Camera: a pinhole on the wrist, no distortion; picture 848 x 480 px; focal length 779.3 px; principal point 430.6 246.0 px. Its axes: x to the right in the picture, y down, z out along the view. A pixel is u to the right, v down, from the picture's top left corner.
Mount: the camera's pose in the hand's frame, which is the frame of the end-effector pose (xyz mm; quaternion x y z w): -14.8 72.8 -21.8 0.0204 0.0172 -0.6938 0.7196
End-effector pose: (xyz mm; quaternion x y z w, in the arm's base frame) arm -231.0 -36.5 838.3 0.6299 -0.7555 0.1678 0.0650
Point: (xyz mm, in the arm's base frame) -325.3 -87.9 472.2
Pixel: 228.9 187.9
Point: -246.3 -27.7 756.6
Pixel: 731.3 110.2
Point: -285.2 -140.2 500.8
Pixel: 342.7 289.4
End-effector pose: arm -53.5 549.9 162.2 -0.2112 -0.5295 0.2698 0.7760
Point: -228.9 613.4 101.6
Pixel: 159.2 75.1
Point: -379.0 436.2 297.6
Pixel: 754.7 117.4
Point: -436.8 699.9 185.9
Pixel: 185.4 288.6
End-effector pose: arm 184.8 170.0 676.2 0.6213 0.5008 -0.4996 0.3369
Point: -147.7 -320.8 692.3
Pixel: 733.9 47.5
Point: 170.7 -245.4 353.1
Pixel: outside the picture
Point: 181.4 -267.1 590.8
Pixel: 300.5 204.0
